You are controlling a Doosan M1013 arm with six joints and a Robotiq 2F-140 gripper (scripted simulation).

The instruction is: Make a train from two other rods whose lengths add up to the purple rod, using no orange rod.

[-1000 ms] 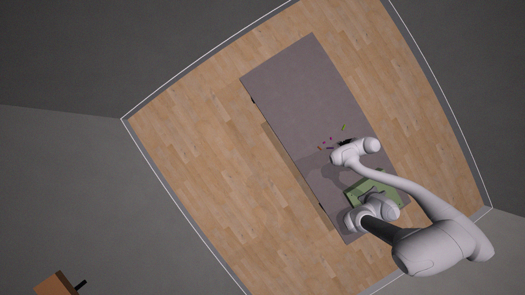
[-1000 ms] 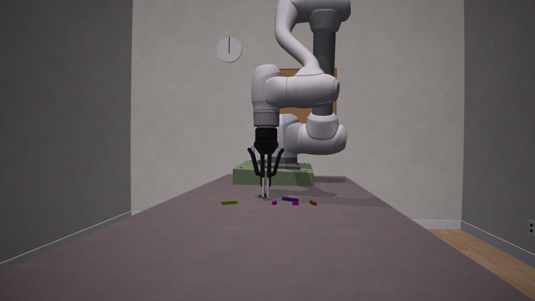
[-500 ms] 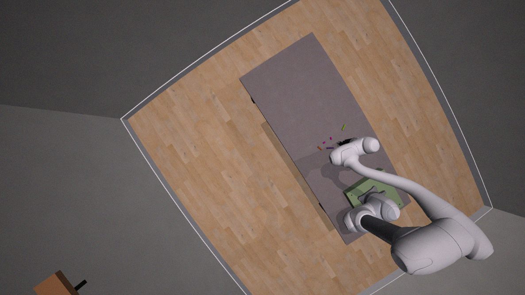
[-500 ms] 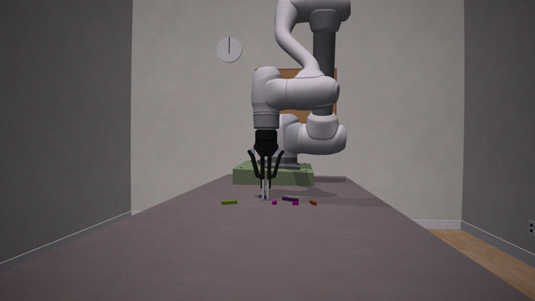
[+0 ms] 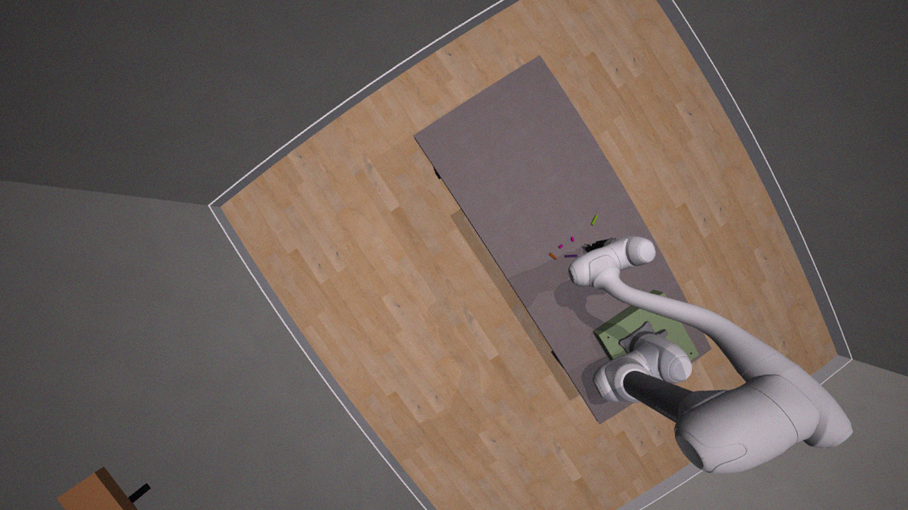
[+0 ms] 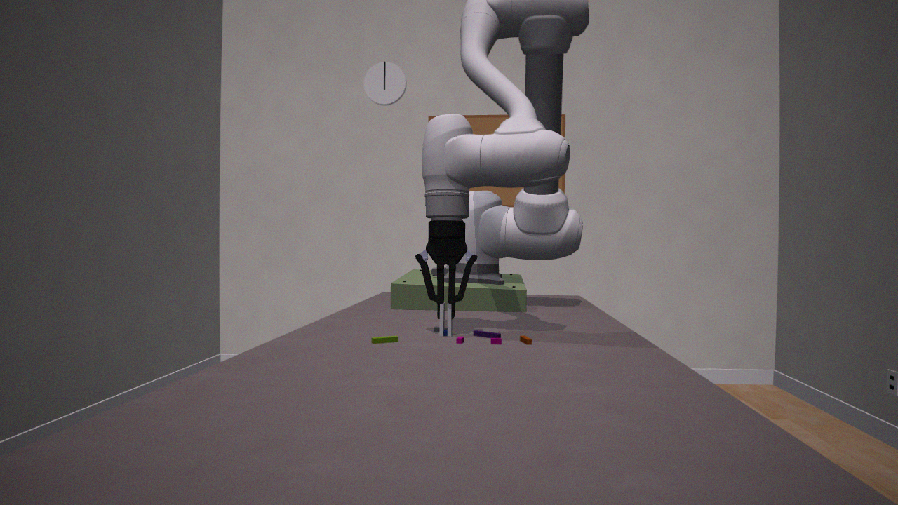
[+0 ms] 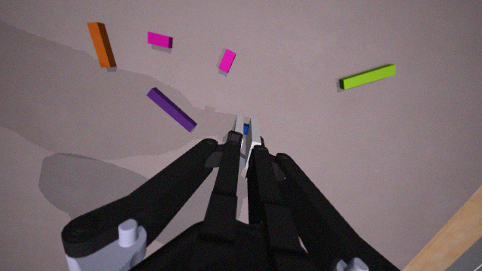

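Now: the blue rod 3 cm below my hand. From my hand the other things lie so: purple rod 8 cm to the left, 3 cm below, 1 cm ahead; then lime rod 11 cm to the right, 8 cm ahead, 3 cm below; then grey rod 4 cm behind, 3 cm below, 1 cm to the right.
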